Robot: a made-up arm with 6 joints.
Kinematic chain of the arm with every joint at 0, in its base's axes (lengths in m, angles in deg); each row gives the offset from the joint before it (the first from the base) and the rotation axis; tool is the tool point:
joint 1: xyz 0 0 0.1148 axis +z
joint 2: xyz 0 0 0 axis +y
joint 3: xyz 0 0 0.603 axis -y
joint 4: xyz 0 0 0 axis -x
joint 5: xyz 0.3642 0 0 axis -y
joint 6: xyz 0 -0.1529 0 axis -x
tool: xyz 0 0 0
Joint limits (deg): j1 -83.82..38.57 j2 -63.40..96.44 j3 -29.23..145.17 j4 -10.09..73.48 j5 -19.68..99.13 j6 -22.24..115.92
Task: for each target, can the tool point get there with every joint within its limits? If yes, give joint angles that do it. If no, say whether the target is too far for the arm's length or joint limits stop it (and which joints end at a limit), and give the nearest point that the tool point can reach.
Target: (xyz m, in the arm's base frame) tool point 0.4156 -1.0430 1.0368
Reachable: no: too far | nearest point 0.2851 -0.7154 0.7472 | short by 0.456 m
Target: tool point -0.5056 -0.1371 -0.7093
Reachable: no: joint limits stop it (at a limit: joint 1, joint 2) | nearest point -0.1096 -0.4078 -0.2535 | short by 0.662 m
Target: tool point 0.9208 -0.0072 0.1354
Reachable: yes | joints 4.24 71.23 24.58 60.52 28.21 17.25
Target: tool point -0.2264 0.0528 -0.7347
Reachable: no: joint limits stop it (at a limit: joint 1, joint 2, joint 3, joint 4) | nearest point -0.1104 -0.3791 -0.2331 | short by 0.672 m
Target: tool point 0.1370 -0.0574 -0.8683
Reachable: no: joint limits stop it (at a limit: joint 2, joint 3, joint 4) | nearest point 0.4683 -0.1962 -0.3342 | short by 0.644 m
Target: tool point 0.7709 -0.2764 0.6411
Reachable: yes | joints -13.43 48.31 48.54 54.03 18.06 57.65
